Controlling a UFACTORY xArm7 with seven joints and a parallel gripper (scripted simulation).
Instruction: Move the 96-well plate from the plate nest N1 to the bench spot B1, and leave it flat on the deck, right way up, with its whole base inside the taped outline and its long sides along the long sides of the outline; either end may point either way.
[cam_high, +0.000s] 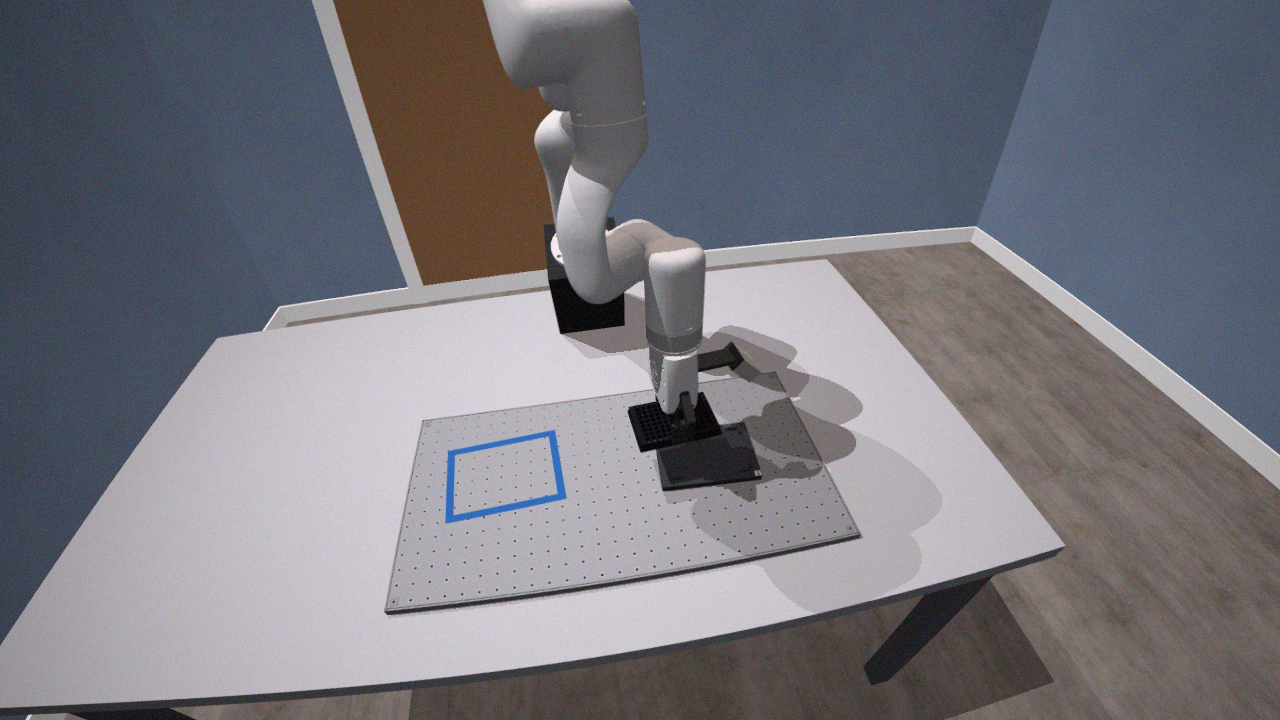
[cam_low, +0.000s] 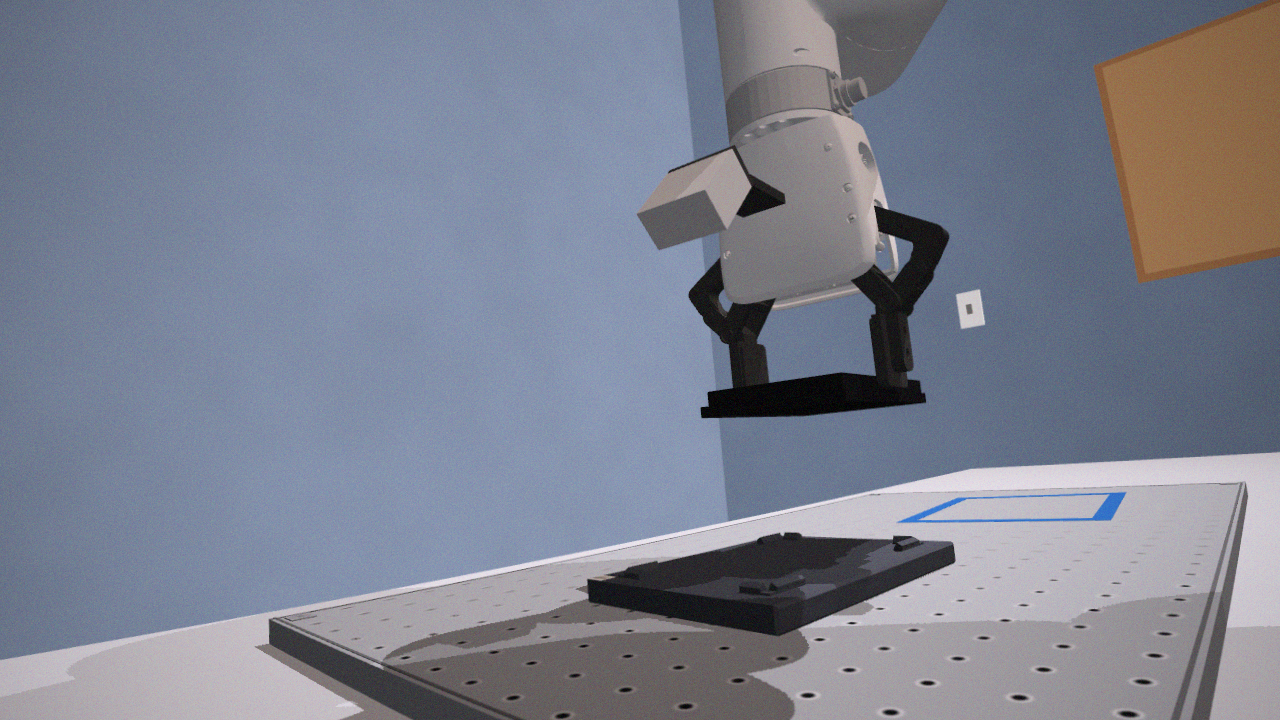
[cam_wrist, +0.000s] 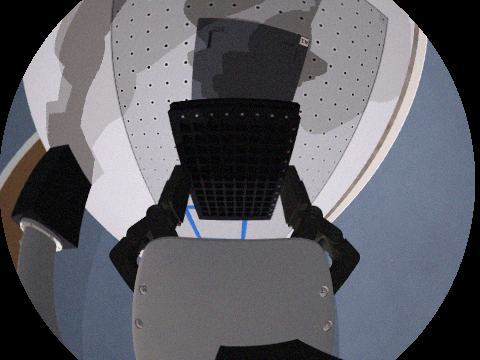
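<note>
Right now the dark plate nest N1 is 10 cm below my hand and 5 cm to the left of it. Round my hand: black 96-well plate: 1 cm below; label: 13 cm to the left, 10 cm below, 6 cm ahead.
</note>
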